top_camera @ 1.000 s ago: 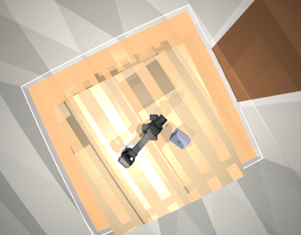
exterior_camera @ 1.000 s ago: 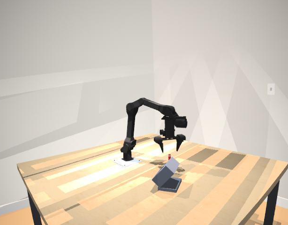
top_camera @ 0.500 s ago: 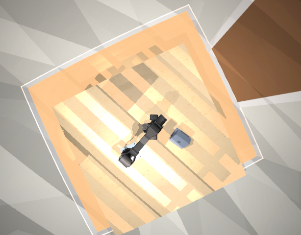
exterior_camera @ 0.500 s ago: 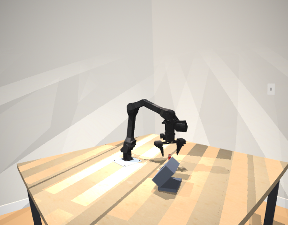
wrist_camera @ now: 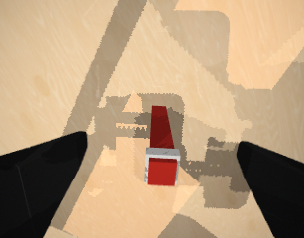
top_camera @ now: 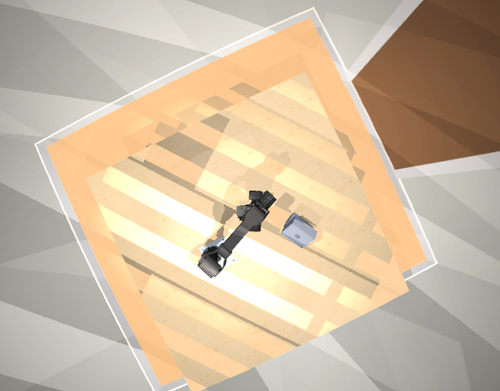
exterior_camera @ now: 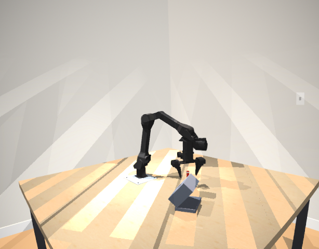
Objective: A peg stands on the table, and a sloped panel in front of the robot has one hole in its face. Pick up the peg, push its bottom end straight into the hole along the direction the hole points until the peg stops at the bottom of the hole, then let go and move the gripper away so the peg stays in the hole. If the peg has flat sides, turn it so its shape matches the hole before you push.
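Now: gripper tip 1 cm below the red peg. From my gripper tip the other things lie so: grey-blue sloped panel 17 cm to the right, 17 cm ahead, 3 cm above.
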